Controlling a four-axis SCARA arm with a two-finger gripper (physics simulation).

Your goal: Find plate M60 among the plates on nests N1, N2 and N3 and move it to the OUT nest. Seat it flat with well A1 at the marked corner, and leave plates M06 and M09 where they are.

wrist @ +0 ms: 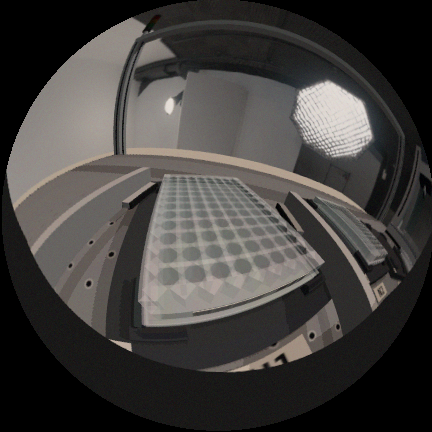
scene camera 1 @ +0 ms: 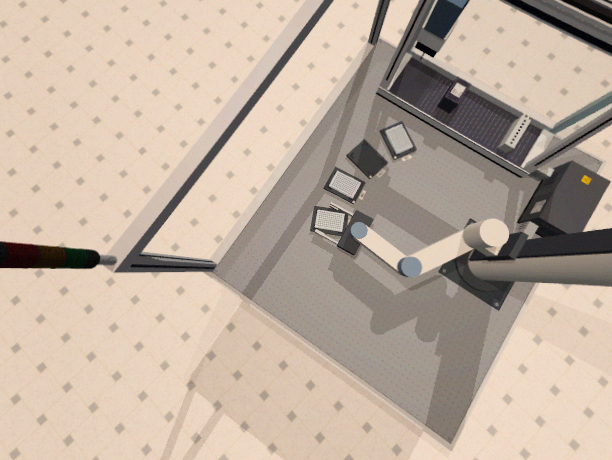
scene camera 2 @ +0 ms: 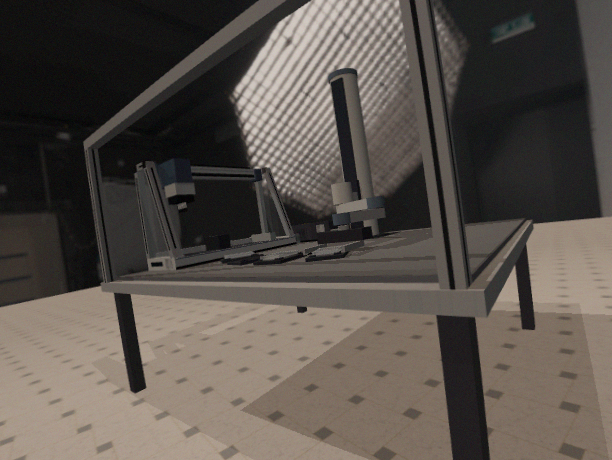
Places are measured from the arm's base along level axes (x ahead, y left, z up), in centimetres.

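Pixels of known places: gripper, fingertip midpoint: [wrist: 218, 185] [scene camera 1: 322, 216] [scene camera 2: 323, 250]; arm's base, link origin: [scene camera 1: 482, 263].
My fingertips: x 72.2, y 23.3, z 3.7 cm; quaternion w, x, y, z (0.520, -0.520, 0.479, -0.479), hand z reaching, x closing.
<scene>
For each thing: its top centre in the pictures, then the offset to it from my fingertips. "spot": a spot on its surface instead.
- clear 96-well plate, top centre: [wrist: 217, 201] [scene camera 2: 327, 248] [scene camera 1: 329, 220] dx -3.6, dy -0.5, dz +0.2 cm
- second plate, top centre: [wrist: 355, 222] [scene camera 2: 279, 253] [scene camera 1: 345, 183] dx +0.0, dy -19.0, dz +0.2 cm
- third plate, top centre: [scene camera 2: 239, 253] [scene camera 1: 399, 138] dx -9.4, dy -52.8, dz +0.2 cm
- dark box, surface spot: [scene camera 1: 567, 197] spot: dx -81.3, dy -62.4, dz +9.0 cm
My gripper [scene camera 1: 323, 218] [wrist: 218, 185] is open, its two fingers on either side of the clear 96-well plate [scene camera 1: 330, 220] [wrist: 215, 240] on nest N1. In the wrist view narrow gaps show between the finger pads and the plate's long sides. The plate lies flat in its dark nest [wrist: 240, 340]; the N1 label is partly cut off. A second plate [scene camera 1: 346, 184] [wrist: 352, 227] sits on nest N2, right of the right finger in the wrist view. A third plate [scene camera 1: 398, 139] is on the farthest nest. A dark nest [scene camera 1: 367, 159] without a visible plate lies between these two. No plate numbers are readable.
The arm's column [scene camera 2: 357, 135] stands behind the gripper. A gantry frame [scene camera 1: 450, 132] [scene camera 2: 220, 172] with a dark tray borders the far nests. A dark box [scene camera 1: 567, 197] stands near the arm's base. Enclosure posts [scene camera 2: 435, 150] rise at the table's edge.
</scene>
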